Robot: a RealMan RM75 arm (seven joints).
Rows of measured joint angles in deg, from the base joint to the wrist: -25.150 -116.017 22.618 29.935 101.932 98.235 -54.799; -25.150 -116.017 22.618 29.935 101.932 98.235 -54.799; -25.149 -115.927 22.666 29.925 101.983 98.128 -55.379; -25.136 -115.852 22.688 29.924 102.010 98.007 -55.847; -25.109 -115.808 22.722 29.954 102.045 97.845 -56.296; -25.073 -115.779 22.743 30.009 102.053 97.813 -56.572; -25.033 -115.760 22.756 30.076 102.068 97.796 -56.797; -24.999 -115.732 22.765 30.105 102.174 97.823 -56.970; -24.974 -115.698 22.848 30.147 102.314 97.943 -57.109; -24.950 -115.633 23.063 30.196 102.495 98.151 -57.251; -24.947 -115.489 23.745 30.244 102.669 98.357 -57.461; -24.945 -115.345 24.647 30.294 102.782 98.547 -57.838; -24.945 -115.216 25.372 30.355 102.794 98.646 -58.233; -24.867 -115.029 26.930 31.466 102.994 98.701 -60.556; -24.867 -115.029 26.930 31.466 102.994 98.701 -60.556; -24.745 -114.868 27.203 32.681 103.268 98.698 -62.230; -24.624 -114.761 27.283 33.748 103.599 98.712 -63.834; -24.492 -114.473 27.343 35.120 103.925 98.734 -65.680; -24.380 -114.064 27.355 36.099 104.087 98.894 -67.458; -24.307 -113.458 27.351 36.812 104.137 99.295 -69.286; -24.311 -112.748 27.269 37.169 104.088 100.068 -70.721
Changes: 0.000 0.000 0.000 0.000 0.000 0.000 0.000; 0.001 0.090 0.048 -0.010 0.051 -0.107 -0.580; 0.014 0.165 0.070 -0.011 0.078 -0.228 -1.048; 0.041 0.209 0.104 0.019 0.113 -0.390 -1.497; 0.077 0.238 0.125 0.074 0.121 -0.422 -1.773; 0.117 0.257 0.138 0.141 0.136 -0.439 -1.998; 0.151 0.285 0.147 0.170 0.242 -0.412 -2.171; 0.176 0.319 0.230 0.212 0.382 -0.292 -2.310; 0.200 0.384 0.445 0.261 0.563 -0.084 -2.452; 0.203 0.528 1.127 0.309 0.737 0.122 -2.662; 0.205 0.672 2.029 0.359 0.850 0.312 -3.039; 0.205 0.801 2.754 0.420 0.862 0.411 -3.434; 0.283 0.988 4.312 1.531 1.062 0.466 -5.757; 0.283 0.988 4.312 1.531 1.062 0.466 -5.757; 0.405 1.149 4.585 2.746 1.336 0.463 -7.431; 0.526 1.256 4.665 3.813 1.667 0.477 -9.035; 0.658 1.544 4.725 5.185 1.993 0.499 -10.881; 0.770 1.953 4.737 6.164 2.155 0.659 -12.659; 0.843 2.559 4.733 6.877 2.205 1.060 -14.487; 0.839 3.269 4.651 7.234 2.156 1.833 -15.922
